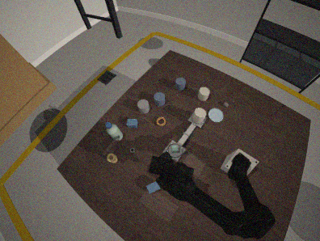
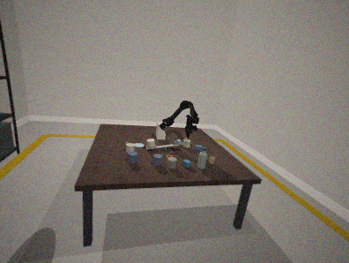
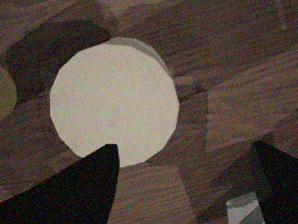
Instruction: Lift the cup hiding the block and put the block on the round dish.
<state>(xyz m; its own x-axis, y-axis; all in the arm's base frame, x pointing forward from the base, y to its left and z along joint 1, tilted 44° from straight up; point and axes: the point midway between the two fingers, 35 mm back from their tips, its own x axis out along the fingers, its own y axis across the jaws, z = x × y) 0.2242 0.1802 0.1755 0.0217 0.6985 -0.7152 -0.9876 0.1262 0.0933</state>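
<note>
Right now my gripper tip is 470 mm to the left of the round light-blue dish, 100 mm above it and 20 mm short of it. The rest, counted from my gripper tip: cream cup 70 mm below, 30 mm to the left, 30 mm behind.
</note>
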